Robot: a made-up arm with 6 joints. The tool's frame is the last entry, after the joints.
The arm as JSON. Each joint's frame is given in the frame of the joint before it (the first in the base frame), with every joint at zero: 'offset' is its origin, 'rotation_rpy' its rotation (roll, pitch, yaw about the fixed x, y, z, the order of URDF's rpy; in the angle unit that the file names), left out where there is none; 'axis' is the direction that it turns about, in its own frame. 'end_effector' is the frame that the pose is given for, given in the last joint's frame.
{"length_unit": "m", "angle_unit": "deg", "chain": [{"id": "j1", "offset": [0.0, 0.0, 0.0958], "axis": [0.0, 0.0, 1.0]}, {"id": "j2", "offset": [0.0, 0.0, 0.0], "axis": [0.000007, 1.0, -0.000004]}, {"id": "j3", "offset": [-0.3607, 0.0, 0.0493], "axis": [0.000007, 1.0, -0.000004]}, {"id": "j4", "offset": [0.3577, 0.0, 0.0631], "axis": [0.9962, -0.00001, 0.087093]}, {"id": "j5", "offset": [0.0, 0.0, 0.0], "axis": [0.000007, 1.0, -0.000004]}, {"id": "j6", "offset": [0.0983, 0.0, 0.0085], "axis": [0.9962, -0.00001, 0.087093]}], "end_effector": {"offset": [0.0, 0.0, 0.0], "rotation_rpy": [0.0, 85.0, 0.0]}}
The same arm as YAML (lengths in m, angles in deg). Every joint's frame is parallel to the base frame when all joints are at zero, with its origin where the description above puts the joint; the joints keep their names.
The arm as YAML. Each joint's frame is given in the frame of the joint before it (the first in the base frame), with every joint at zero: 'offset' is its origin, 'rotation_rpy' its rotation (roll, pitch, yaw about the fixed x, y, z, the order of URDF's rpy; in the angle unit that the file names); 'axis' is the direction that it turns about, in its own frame. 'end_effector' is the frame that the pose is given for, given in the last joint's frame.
length_unit: m
angle_unit: deg
chain:
  - id: j1
    offset: [0.0, 0.0, 0.0958]
    rotation_rpy: [0.0, 0.0, 0.0]
    axis: [0.0, 0.0, 1.0]
  - id: j2
    offset: [0.0, 0.0, 0.0]
    rotation_rpy: [0.0, 0.0, 0.0]
    axis: [0.0, 1.0, 0.0]
  - id: j3
    offset: [-0.3607, 0.0, 0.0493]
    rotation_rpy: [0.0, 0.0, 0.0]
    axis: [0.0, 1.0, 0.0]
  - id: j4
    offset: [0.3577, 0.0, 0.0631]
    rotation_rpy: [0.0, 0.0, 0.0]
    axis: [0.9962, 0.0, 0.0871]
  - id: j5
    offset: [0.0, 0.0, 0.0]
    rotation_rpy: [0.0, 0.0, 0.0]
    axis: [0.0, 1.0, 0.0]
  - id: j6
    offset: [0.0983, 0.0, 0.0085]
    rotation_rpy: [0.0, 0.0, 0.0]
    axis: [0.9962, 0.0, 0.0871]
end_effector:
  offset: [0.0, 0.0, 0.0]
  rotation_rpy: [0.0, 85.0, 0.0]

